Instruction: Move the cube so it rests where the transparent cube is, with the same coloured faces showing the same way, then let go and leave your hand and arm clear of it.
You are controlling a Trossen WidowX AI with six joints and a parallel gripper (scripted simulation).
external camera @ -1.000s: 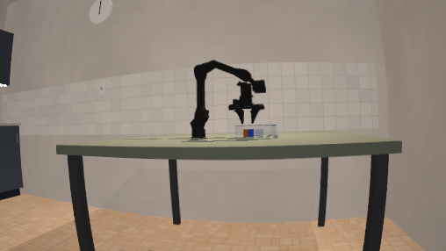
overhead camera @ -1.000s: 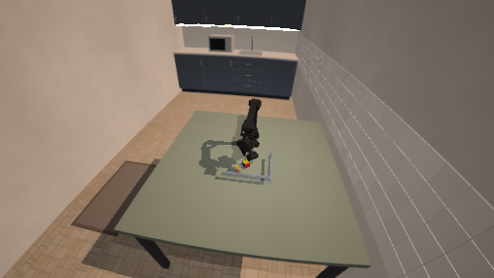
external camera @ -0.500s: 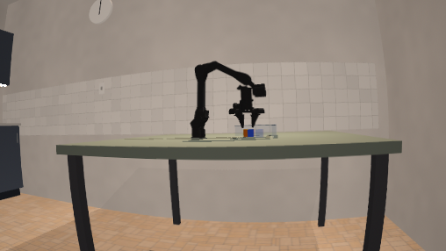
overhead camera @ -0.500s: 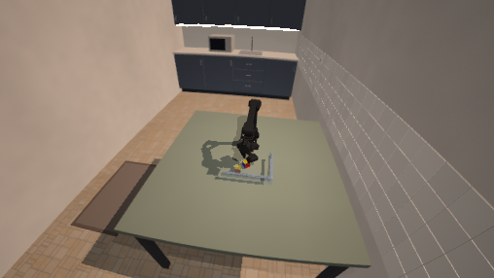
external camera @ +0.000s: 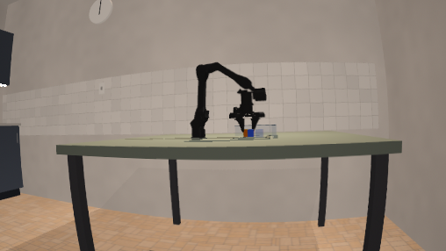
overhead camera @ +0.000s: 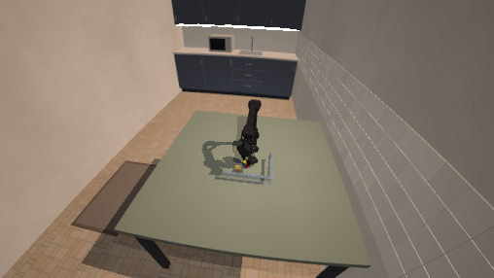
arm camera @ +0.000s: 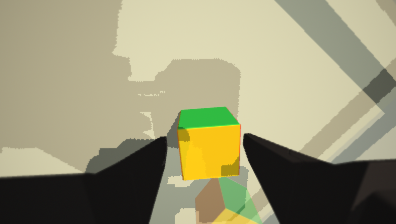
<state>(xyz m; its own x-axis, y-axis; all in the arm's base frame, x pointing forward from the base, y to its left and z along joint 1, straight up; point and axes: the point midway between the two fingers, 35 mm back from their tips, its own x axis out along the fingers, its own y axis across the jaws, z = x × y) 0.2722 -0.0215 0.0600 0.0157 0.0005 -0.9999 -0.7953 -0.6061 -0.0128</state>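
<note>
Right now my hand is 6 cm short of the transparent cube, 5 cm to the left of it and 4 cm above it. From my hand the other things lie so: fence 14 cm ahead, 2 cm to the left, 2 cm below.
</note>
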